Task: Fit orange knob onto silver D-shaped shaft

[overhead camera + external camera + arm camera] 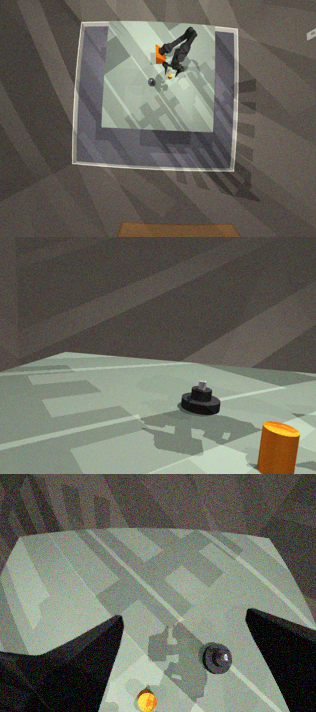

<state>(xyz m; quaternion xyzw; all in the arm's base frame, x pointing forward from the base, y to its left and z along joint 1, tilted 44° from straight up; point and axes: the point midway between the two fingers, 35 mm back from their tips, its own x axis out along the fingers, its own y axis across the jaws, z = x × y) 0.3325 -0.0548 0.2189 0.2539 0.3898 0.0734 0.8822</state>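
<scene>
Now: gripper tip 28 cm above the orange knob, 10 cm past it and 2 cm to the right of it. The rest, counted from my gripper tip: round pedestal 29 cm below, 18 cm to the right, 3 cm behind.
</scene>
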